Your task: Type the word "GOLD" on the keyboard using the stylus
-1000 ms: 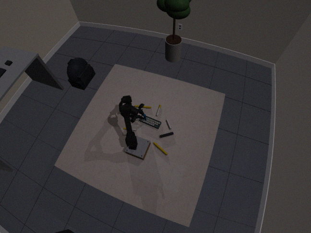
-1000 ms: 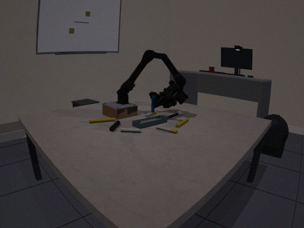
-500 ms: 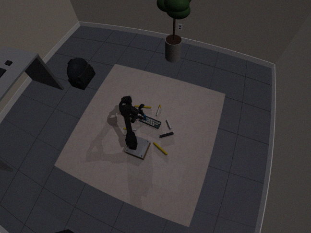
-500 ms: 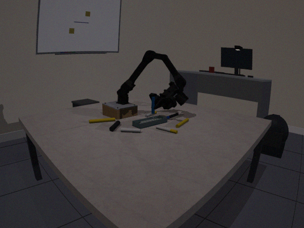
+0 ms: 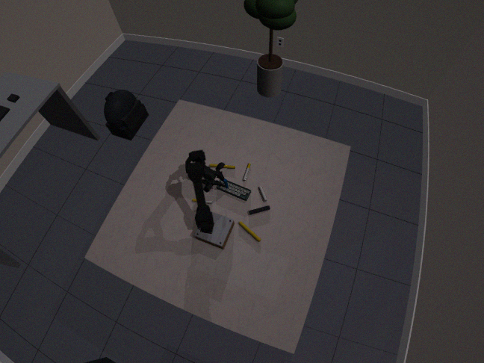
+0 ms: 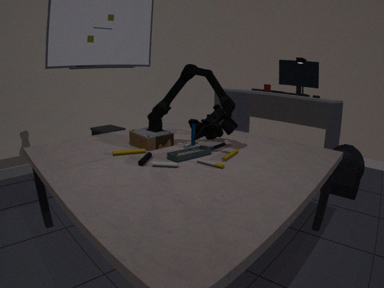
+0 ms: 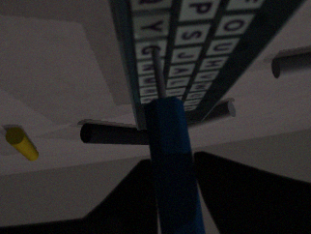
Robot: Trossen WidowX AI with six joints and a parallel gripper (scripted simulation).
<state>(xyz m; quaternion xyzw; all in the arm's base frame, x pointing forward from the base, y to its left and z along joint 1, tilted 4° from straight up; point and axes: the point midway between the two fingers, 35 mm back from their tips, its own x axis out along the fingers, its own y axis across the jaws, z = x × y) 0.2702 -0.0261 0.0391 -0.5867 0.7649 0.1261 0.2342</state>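
Right now my gripper tip is 1 cm above the blue stylus.
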